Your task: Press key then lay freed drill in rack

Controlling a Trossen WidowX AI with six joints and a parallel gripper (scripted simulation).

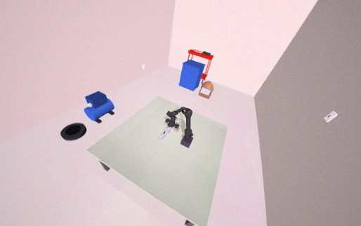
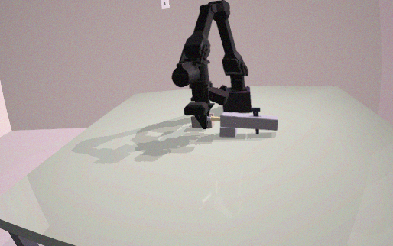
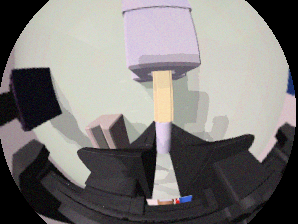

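Now: the drill 2 cm ahead of my gripper tip, 5 cm to the left of it and 3 cm above it. The rest, counted from my gripper tip: rack 8 cm behind; dark blue key 5 cm ahead, 16 cm to the left, 3 cm above; lavender block 4 cm ahead, 13 cm to the left, 1 cm above.
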